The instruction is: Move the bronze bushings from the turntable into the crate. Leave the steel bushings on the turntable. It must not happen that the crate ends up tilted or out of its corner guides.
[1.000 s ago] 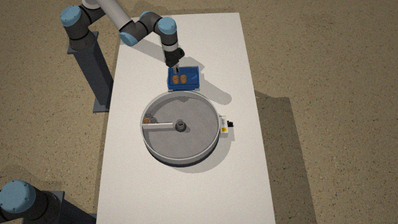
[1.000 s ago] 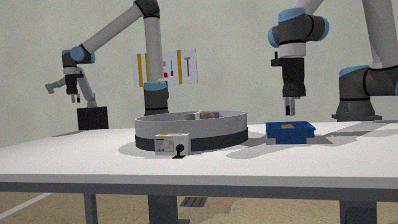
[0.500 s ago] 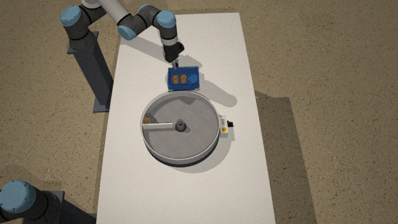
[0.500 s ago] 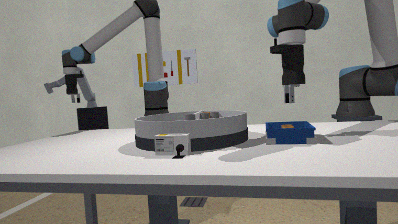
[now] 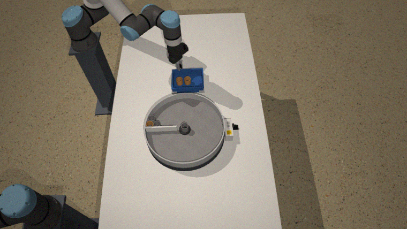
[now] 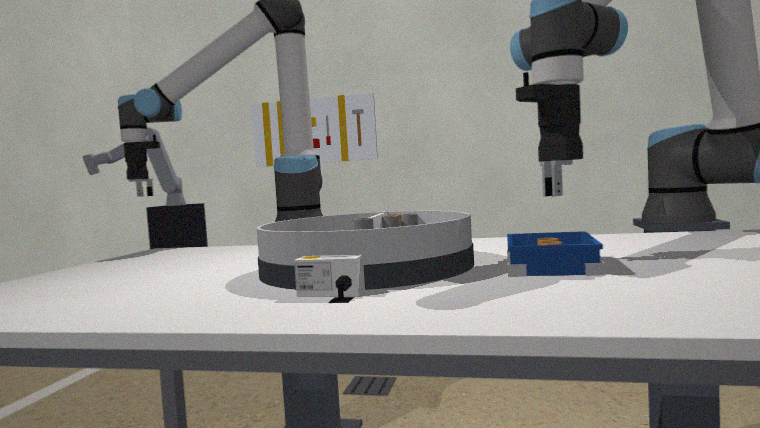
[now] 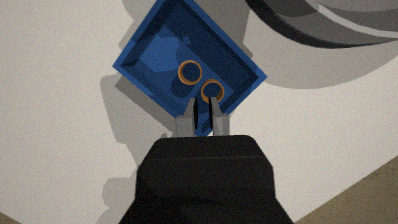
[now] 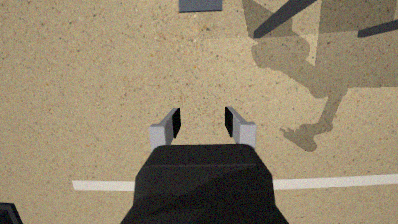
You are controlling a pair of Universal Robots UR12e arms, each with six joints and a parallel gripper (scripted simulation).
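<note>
The blue crate lies 120 mm below my left hand, 40 mm ahead of it and 10 mm to the right of it.
</note>
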